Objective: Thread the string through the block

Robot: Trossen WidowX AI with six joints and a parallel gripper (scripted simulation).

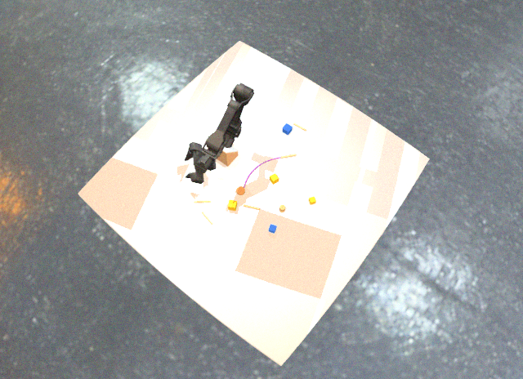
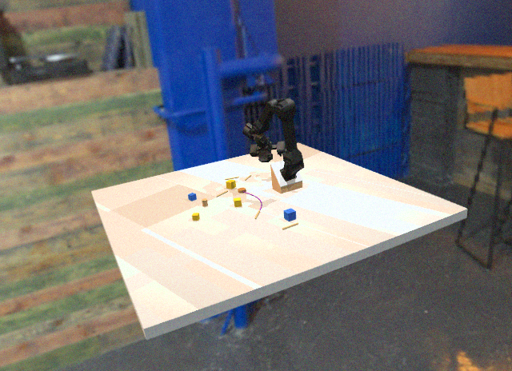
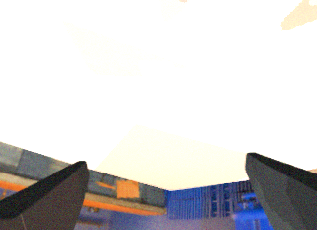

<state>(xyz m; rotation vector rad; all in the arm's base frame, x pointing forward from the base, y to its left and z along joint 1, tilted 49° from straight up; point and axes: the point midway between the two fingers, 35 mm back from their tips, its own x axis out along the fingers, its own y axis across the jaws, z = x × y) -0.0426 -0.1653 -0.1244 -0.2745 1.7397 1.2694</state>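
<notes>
The yellow cube lies 34 cm ahead of my gripper tip, 22 cm to the left of it and 8 cm below it. Round my gripper tip: round wooden button (25 cm ahead, 9 cm to the left, 9 cm below); small wooden cylinder (46 cm ahead, 11 cm to the left, 8 cm below).
</notes>
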